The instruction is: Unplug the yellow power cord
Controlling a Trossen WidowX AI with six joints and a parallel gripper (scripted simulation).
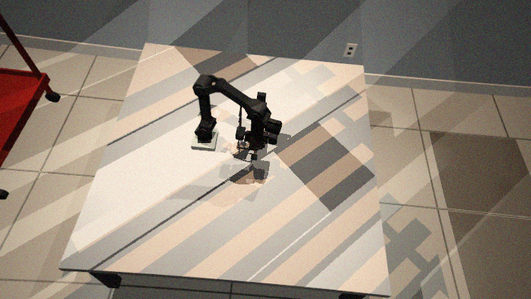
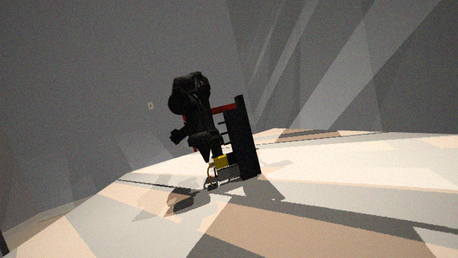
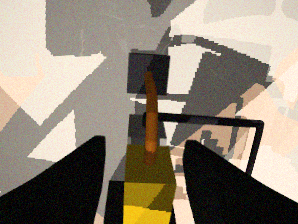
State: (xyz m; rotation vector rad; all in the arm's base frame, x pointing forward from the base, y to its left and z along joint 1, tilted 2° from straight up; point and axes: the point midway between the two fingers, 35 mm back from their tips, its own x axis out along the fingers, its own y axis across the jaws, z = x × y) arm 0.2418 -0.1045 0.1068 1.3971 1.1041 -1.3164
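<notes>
My gripper tip is 6 cm to the right of the yellow plug and 1 cm above it. Round my gripper tip: black upright panel (2 cm ahead, 13 cm to the left, 3 cm above).
</notes>
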